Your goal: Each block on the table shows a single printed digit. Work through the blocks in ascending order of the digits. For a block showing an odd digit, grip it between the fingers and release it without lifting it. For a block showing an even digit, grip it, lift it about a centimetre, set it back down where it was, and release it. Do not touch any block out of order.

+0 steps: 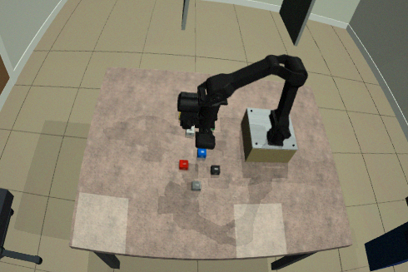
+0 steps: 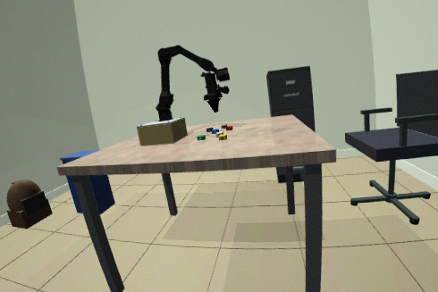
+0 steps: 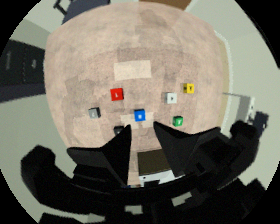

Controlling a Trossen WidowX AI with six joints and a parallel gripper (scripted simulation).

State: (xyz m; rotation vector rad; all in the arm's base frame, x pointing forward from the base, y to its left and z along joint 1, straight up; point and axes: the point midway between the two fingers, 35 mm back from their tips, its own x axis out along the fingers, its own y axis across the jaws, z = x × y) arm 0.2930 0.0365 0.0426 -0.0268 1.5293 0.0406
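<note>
Now: the blue block 2 cm behind my gripper tip and 10 cm below it. Round my gripper tip: white block (3 cm ahead, 10 cm to the right, 10 cm below); then black block (7 cm behind, 7 cm to the left, 10 cm below); then red block (5 cm ahead, 6 cm to the left, 10 cm below).
</note>
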